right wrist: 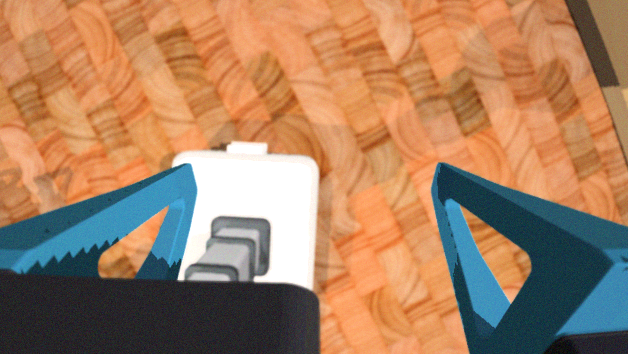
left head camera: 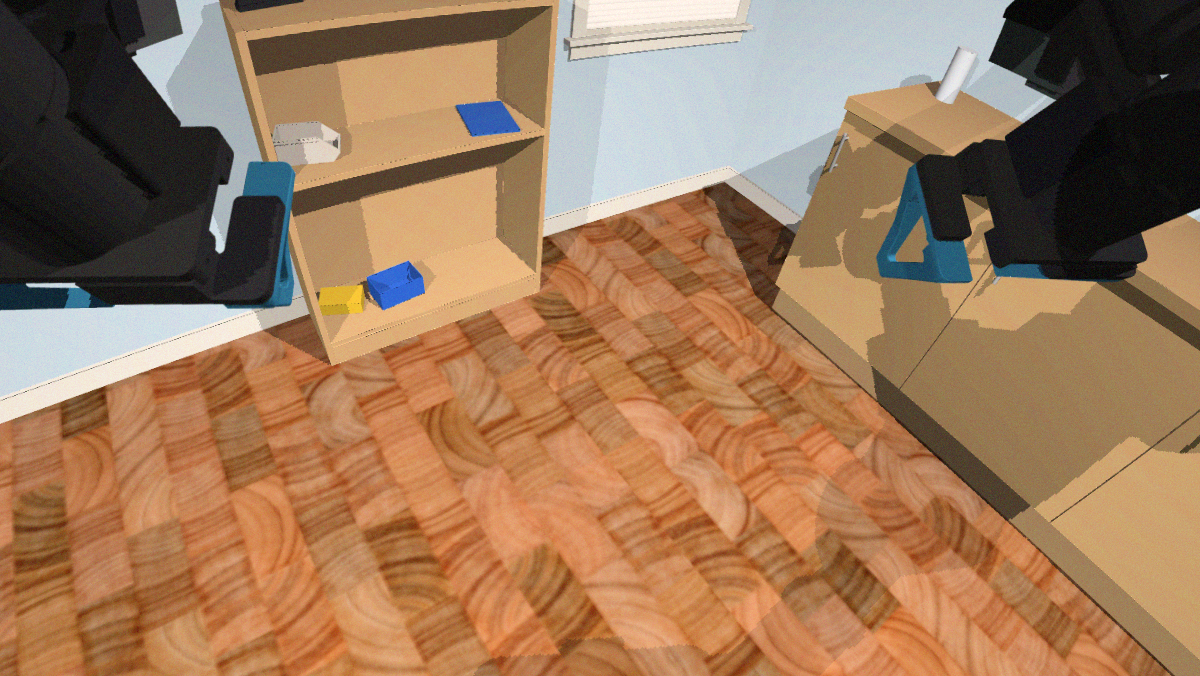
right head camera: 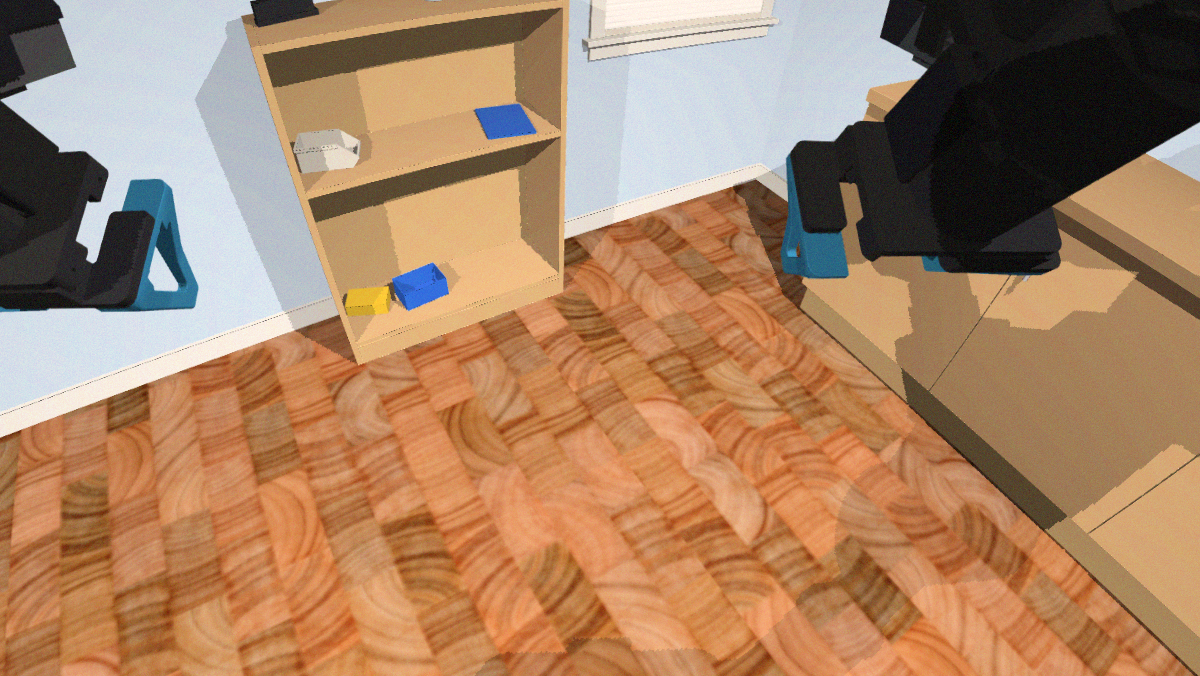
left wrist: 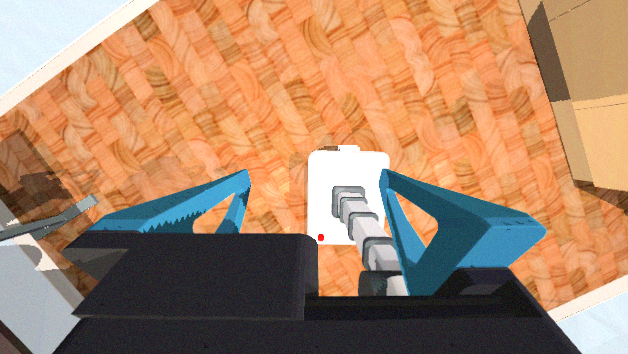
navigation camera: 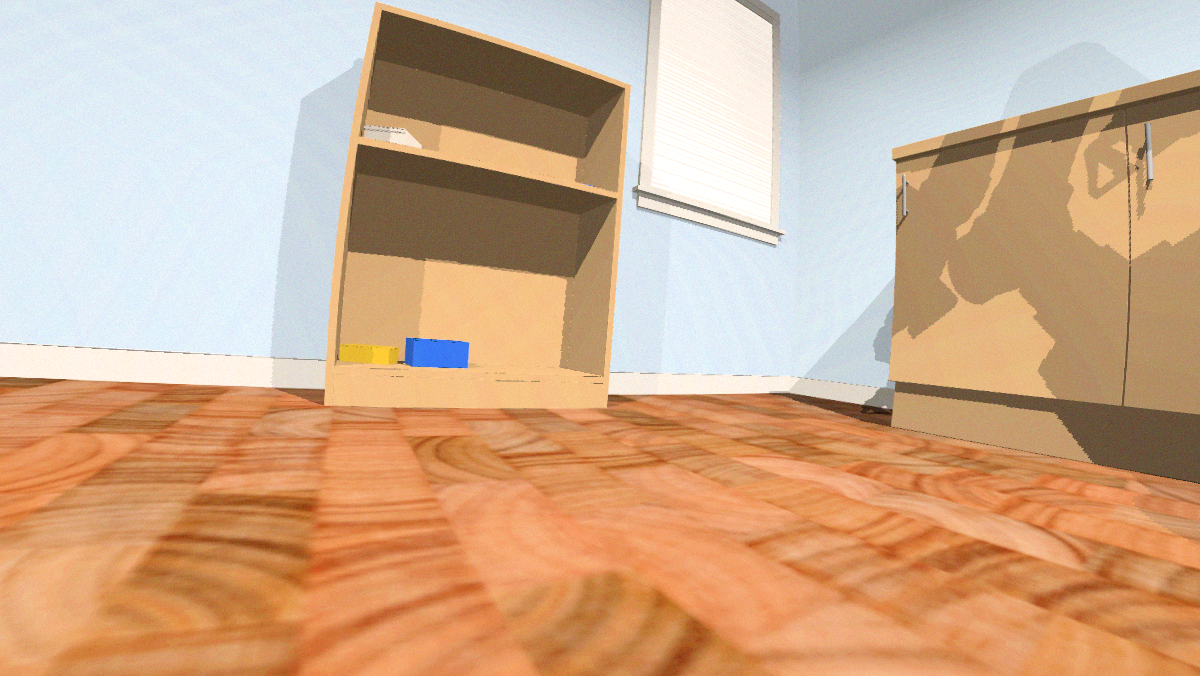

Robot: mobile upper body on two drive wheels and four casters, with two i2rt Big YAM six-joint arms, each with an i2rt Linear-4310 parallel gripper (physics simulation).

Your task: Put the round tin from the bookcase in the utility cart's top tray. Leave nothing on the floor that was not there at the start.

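Frame: origin at the left arm's base, x ahead, y down, z left, level; centimetres.
Seen in the pictures: left gripper, fingertip midpoint: (left head camera: 201,294) (right head camera: 120,298) (left wrist: 314,176); right gripper, fingertip midpoint: (right wrist: 314,176) (left head camera: 939,266) (right head camera: 856,261).
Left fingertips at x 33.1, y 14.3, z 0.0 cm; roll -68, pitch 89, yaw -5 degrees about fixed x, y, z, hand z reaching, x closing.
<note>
Offsets run from my left fingertips to a thing's top centre. "spot": to the spot under its first point.
The wooden bookcase @[spot: dx +122.1, dy +122.4, dz +9.9 cm] (left head camera: 436,319) (right head camera: 461,320) (navigation camera: 466,392) stands against the blue wall. Its top is cut off in the head views, and I see no round tin on the visible shelves. The utility cart cannot be made out in these views. My left gripper (left head camera: 163,298) (right head camera: 88,302) (left wrist: 314,176) is open and empty, in the air in front of the bookcase at the left. My right gripper (left head camera: 995,272) (right head camera: 898,264) (right wrist: 314,176) is open and empty, in the air in front of the cabinet at the right.
A blue bin @[dx +129.2, dy +109.2, dz +23.8 cm] (left head camera: 396,289) (right head camera: 421,287) (navigation camera: 436,353) and a yellow block @[dx +122.8, dy +112.2, dz +41.4 cm] (left head camera: 341,299) (right head camera: 367,300) sit on the bottom shelf. A pale bin @[spot: dx +115.9, dy +52.5, dz +38.5 cm] (left head camera: 303,142) (right head camera: 325,151) and flat blue item @[dx +146.6, dy +58.3, dz -7.4 cm] (left head camera: 488,118) (right head camera: 504,121) lie above. A cabinet (left head camera: 1049,419) (navigation camera: 1007,335) stands right, bearing a white cylinder (left head camera: 957,75).
</note>
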